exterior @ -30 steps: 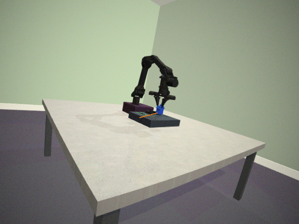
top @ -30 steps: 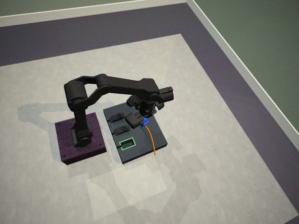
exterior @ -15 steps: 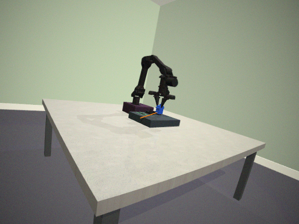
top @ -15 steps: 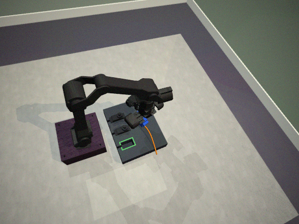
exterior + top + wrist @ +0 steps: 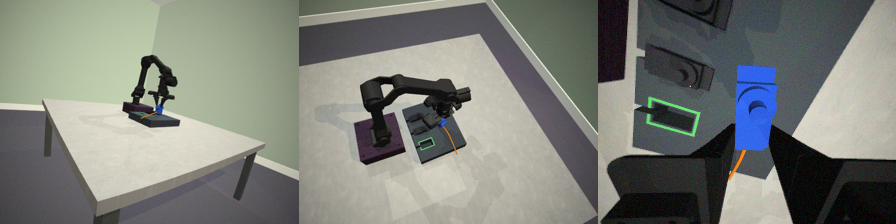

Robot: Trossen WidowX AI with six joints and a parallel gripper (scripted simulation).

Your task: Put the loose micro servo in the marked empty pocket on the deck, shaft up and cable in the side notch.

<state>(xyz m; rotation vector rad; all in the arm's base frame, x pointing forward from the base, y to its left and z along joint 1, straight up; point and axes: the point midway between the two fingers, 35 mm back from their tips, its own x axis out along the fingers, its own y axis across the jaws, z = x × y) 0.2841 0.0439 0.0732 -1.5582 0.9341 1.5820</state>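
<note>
The deck is 10 mm ahead of my gripper tip, 20 mm to the left of it and 100 mm below it.
</note>
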